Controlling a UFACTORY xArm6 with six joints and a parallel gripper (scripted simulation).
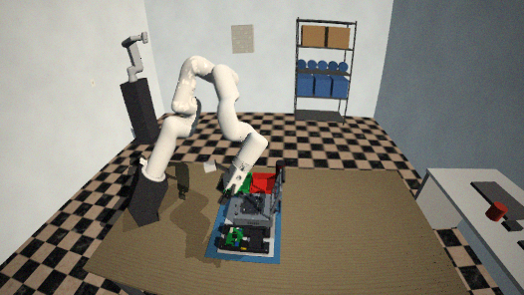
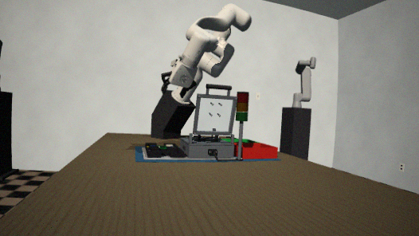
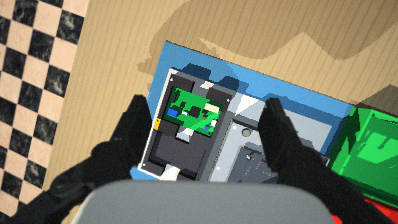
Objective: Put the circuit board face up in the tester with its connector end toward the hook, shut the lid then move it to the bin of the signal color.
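My gripper is now 40 mm short of the green circuit board, 40 mm to the left of it and 230 mm above it. Round my hand: tester plate (100 mm ahead, 130 mm to the left, 180 mm below); black latch hook (30 mm ahead, 190 mm to the left, 160 mm below); tester lid (220 mm ahead, 130 mm to the left, 70 mm below).
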